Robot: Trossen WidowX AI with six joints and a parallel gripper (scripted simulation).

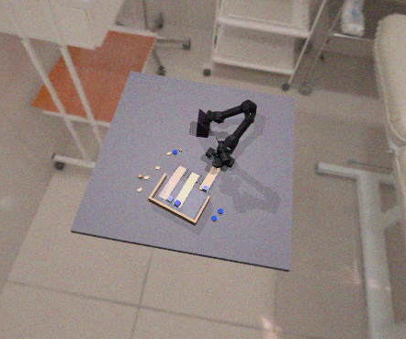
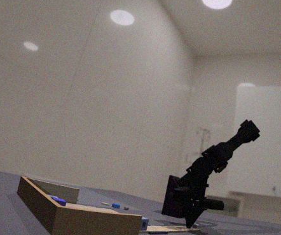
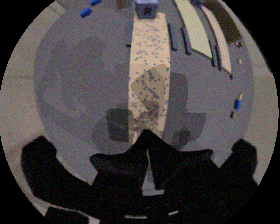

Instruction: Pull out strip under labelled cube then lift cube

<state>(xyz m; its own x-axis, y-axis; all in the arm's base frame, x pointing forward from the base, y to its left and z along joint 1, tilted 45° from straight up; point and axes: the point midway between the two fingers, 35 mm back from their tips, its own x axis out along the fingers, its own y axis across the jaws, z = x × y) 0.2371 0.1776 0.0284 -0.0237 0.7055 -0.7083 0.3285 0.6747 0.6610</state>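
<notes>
Right now the pale strip is 9 cm ahead of my gripper tip and 3 cm to the right of it.
</notes>
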